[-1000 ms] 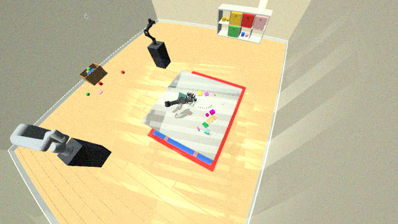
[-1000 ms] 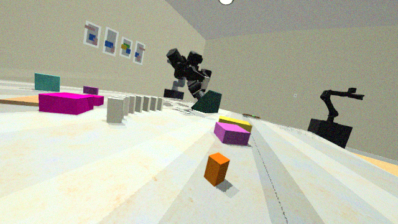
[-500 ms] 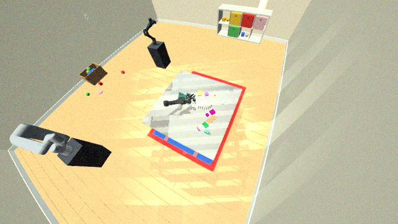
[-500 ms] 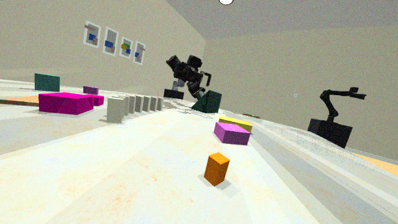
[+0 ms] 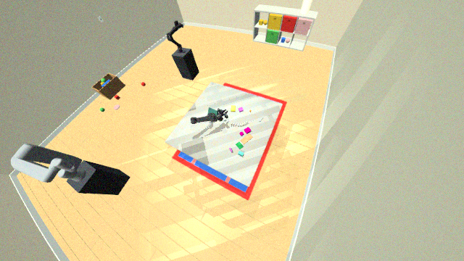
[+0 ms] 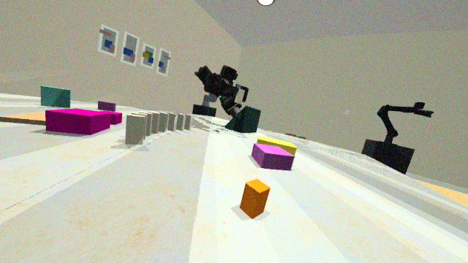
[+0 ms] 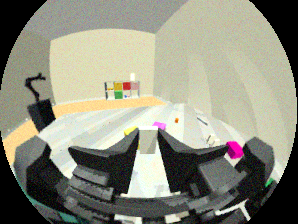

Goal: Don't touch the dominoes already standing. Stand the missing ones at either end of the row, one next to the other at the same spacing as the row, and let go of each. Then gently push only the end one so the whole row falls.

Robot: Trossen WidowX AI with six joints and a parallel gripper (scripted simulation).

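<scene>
Right now my gripper tip is 150 mm to the right of the flat yellow block, 150 mm above it and 10 mm short of it. From my gripper tip the other things lie so: magenta block: 350 mm ahead, 140 mm below, 130 mm to the right; then orange block: 270 mm ahead, 200 mm to the left, 150 mm below; then purple block: 170 mm to the left, 150 mm below, 130 mm ahead.
</scene>
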